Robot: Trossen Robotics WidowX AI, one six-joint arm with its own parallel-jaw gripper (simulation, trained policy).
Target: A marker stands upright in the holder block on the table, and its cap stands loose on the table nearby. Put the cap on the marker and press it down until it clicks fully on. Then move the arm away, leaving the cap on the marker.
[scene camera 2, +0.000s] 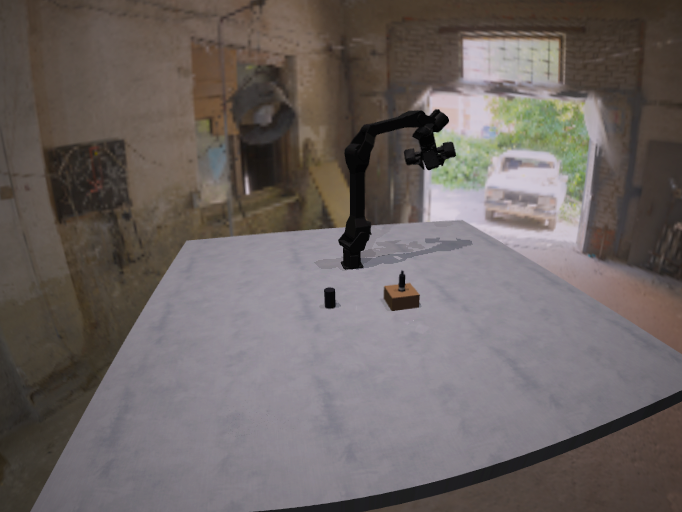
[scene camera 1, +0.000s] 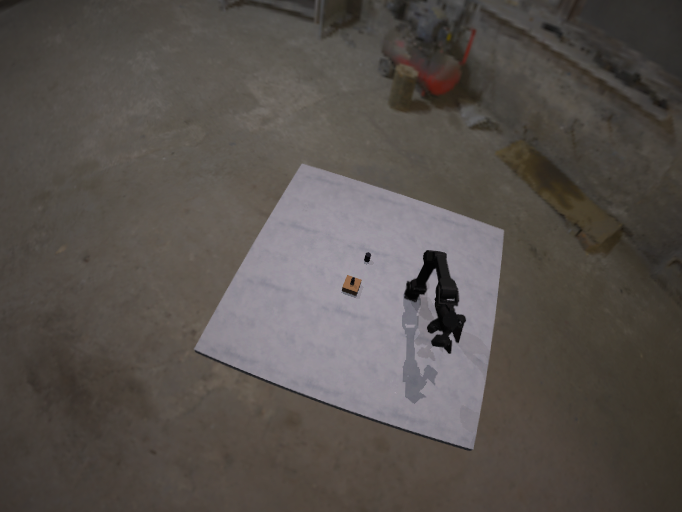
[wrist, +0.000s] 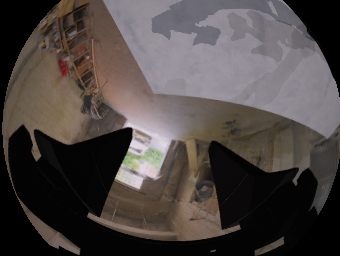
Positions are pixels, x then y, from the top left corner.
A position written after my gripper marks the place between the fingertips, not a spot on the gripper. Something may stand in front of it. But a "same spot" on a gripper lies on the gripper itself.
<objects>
My gripper shows in scene camera 2, in scene camera 1 and in the wrist view (172, 139). One and the same spot on my gripper: (scene camera 1: 457, 331) is (scene camera 2: 420, 158).
</objects>
